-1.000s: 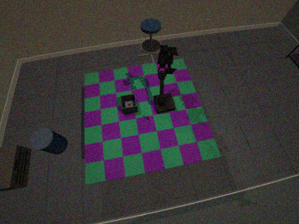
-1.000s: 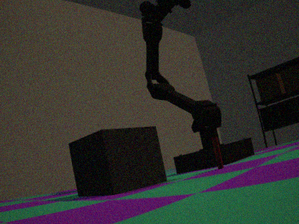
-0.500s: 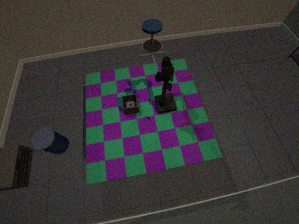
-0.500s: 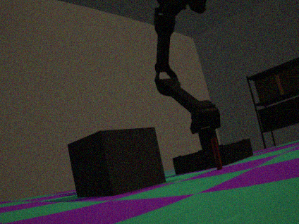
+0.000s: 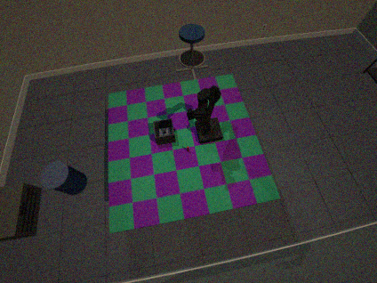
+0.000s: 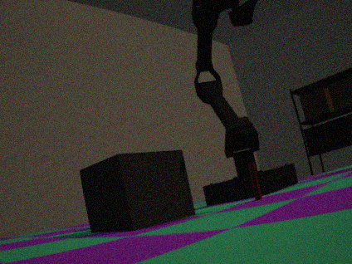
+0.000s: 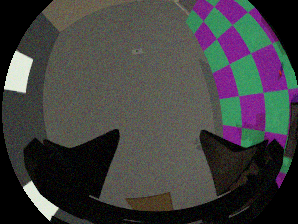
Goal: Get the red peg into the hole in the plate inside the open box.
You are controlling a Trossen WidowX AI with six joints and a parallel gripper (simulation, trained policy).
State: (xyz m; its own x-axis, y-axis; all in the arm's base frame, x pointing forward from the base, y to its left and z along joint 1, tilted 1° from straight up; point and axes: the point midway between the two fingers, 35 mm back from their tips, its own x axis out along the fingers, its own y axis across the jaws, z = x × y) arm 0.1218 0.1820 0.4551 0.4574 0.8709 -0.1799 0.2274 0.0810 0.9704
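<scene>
The red peg lies 47 cm below my gripper tip, 12 cm to the right of it and 4 cm ahead of it. Round my gripper tip: plate 46 cm below, 32 cm to the right, 18 cm ahead.
</scene>
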